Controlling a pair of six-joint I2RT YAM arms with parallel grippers.
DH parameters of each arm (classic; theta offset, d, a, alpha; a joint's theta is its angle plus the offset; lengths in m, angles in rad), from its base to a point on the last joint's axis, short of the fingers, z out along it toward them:
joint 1: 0 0.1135 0.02 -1.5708
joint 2: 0 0 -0.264 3.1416
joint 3: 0.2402 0 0.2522 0
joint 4: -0.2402 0 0.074 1.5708
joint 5: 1.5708 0 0 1.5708
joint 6: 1.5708 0.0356 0 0
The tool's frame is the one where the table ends.
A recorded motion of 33 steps. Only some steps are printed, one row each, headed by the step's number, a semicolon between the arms.
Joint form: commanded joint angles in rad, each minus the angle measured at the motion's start. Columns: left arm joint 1, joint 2, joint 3, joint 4, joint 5, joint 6; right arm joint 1, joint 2, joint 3, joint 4, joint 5, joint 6.
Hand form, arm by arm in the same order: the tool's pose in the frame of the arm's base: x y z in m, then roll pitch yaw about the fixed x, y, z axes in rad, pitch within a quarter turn. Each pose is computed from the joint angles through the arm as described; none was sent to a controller.
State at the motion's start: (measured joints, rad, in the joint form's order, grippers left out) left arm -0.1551 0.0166 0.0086 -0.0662 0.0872 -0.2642; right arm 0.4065 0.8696 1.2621 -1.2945 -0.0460 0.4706
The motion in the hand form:
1: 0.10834 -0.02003 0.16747 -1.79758 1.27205 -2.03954; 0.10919 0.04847 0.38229 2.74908 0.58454 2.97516
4: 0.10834 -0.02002 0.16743 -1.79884 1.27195 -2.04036; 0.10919 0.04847 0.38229 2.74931 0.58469 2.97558
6: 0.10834 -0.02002 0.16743 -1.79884 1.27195 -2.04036; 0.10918 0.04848 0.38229 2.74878 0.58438 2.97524
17: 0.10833 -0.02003 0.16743 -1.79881 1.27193 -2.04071; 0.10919 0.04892 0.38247 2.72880 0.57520 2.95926
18: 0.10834 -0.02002 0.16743 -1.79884 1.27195 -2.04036; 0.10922 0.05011 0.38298 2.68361 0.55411 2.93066
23: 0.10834 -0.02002 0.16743 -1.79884 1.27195 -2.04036; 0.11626 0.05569 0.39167 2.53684 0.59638 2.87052
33: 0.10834 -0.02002 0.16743 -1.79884 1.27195 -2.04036; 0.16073 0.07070 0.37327 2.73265 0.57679 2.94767
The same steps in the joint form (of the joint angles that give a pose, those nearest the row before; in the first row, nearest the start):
1: 0.0050 -0.0122 -0.0038 -0.0007 0.0141 -0.0206; -0.0026 -0.0046 0.0114 0.0050 -0.0007 -0.0030
4: 0.0049 -0.0122 -0.0038 -0.0011 0.0137 -0.0206; -0.0026 -0.0046 0.0114 0.0050 -0.0007 -0.0034
6: 0.0049 -0.0122 -0.0038 -0.0011 0.0137 -0.0206; -0.0026 -0.0046 0.0114 0.0050 -0.0011 -0.0030
17: 0.0050 -0.0123 -0.0038 -0.0012 0.0141 -0.0206; -0.0027 -0.0046 0.0115 0.0072 -0.0126 0.0129
18: 0.0049 -0.0122 -0.0038 -0.0011 0.0137 -0.0206; -0.0027 -0.0046 0.0114 0.0137 -0.0431 0.0442
23: 0.0049 -0.0122 -0.0038 -0.0011 0.0137 -0.0206; -0.0027 -0.0046 0.0118 0.1255 -0.1098 0.0801
33: 0.0049 -0.0122 -0.0038 -0.0011 0.0137 -0.0206; -0.0015 0.1557 0.0118 0.1671 -0.0004 0.0221

